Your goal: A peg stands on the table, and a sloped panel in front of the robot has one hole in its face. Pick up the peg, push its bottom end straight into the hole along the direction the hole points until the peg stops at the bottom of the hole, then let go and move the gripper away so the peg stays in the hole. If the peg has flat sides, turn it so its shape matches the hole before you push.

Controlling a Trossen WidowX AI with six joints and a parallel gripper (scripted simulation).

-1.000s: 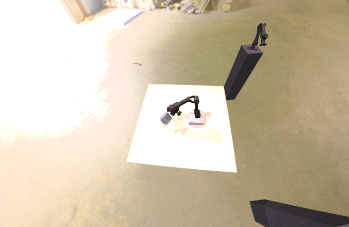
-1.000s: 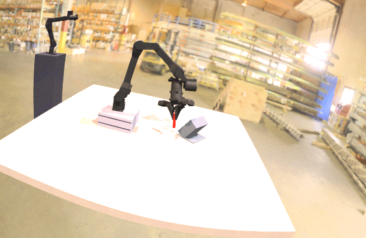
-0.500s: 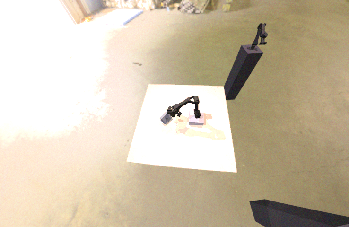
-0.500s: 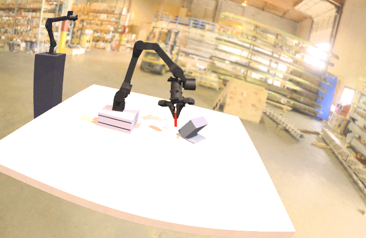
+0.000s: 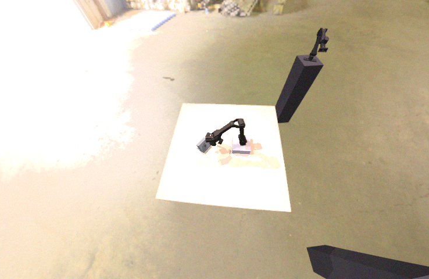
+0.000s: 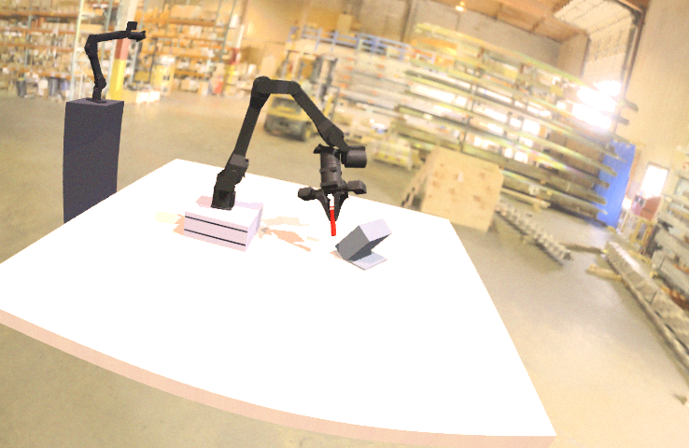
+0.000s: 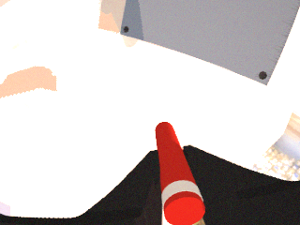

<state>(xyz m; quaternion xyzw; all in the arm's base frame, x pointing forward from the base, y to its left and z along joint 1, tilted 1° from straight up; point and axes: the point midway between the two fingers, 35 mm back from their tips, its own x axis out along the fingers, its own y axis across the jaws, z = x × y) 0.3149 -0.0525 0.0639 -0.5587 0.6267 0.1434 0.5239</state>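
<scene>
My gripper tip is now 110 mm short of the sloped grey panel, 60 mm above it and 40 mm to the right of it. From my gripper tip the other things lie so: round red peg (10 mm to the left, 10 mm above).
</scene>
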